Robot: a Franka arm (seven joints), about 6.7 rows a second.
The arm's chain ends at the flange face. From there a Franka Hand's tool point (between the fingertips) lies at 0.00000 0.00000 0.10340 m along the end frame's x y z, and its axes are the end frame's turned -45 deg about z.
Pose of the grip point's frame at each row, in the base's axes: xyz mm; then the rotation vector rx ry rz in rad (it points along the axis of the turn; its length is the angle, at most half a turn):
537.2, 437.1, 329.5, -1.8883, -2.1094, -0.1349
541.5, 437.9, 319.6, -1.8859, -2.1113, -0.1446
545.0, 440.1, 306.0, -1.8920, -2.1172, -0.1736
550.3, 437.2, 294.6, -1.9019, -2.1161, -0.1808
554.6, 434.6, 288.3, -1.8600, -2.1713, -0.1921
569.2, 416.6, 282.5, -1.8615, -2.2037, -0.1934
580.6, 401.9, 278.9, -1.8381, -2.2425, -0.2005
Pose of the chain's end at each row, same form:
554.1, 409.1, 427.6, -2.5428, -1.2219, 0.0432
557.9, 409.4, 417.6, -2.5395, -1.2237, 0.0341
559.3, 410.8, 404.1, -2.5414, -1.2239, 0.0024
563.7, 407.9, 392.8, -2.5484, -1.2183, -0.0073
567.1, 406.0, 386.9, -2.5281, -1.2834, -0.0249
580.0, 389.7, 381.8, -2.5401, -1.3117, -0.0391
590.3, 375.8, 378.5, -2.5313, -1.3550, -0.0533

